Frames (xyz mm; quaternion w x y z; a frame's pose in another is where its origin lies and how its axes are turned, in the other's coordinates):
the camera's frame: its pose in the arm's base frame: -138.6 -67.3 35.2 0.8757 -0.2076 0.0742 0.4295
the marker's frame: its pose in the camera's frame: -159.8 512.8 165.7 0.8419 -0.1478 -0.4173 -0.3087
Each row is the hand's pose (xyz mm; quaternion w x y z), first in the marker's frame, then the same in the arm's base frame.
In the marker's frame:
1: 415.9 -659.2 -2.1 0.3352 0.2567 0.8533 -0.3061
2: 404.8 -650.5 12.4 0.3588 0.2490 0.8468 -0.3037
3: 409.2 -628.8 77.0 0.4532 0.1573 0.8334 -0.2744
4: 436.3 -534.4 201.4 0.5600 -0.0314 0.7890 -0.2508
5: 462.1 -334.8 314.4 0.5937 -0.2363 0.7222 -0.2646
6: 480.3 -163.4 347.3 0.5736 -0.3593 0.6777 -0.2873
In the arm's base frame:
1: -280.8 -226.3 644.3 0.7548 0.1444 0.6014 -0.2187
2: -300.4 -222.3 641.4 0.7709 0.1344 0.5844 -0.2145
3: -354.3 -194.9 673.2 0.8282 0.0306 0.5192 -0.2087
4: -458.4 -87.3 725.2 0.8697 -0.1512 0.4024 -0.2427
5: -575.1 111.8 725.4 0.8426 -0.3159 0.2891 -0.3267
6: -626.0 274.9 685.3 0.7920 -0.4018 0.2324 -0.3966

